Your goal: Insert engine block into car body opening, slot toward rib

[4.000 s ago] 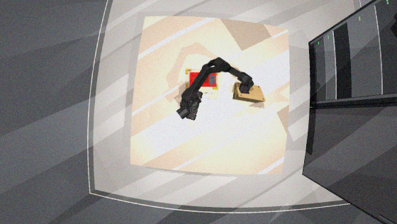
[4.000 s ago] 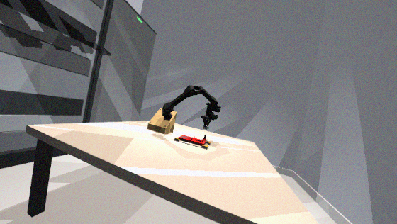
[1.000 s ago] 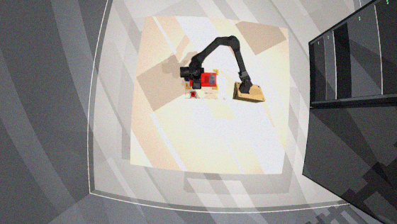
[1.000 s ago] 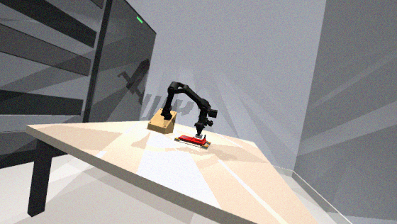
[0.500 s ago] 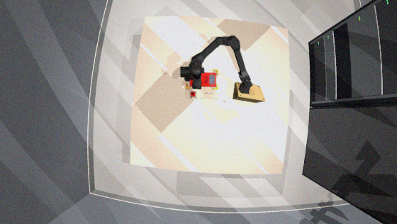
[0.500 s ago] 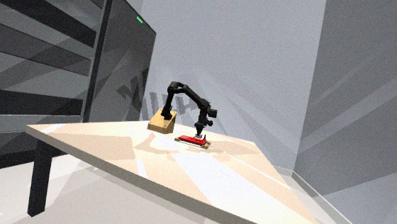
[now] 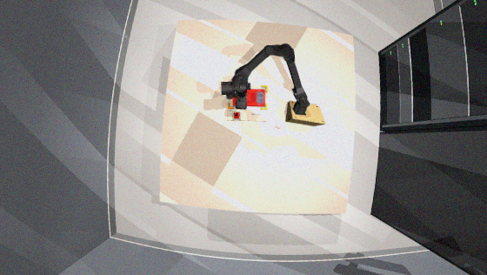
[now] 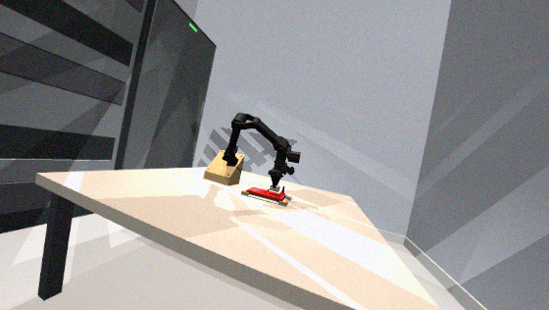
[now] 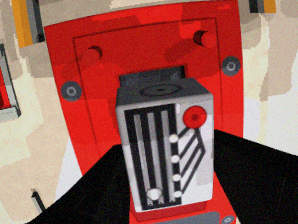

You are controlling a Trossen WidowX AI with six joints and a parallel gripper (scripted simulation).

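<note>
The engine block is 1 cm below my gripper tip.
</note>
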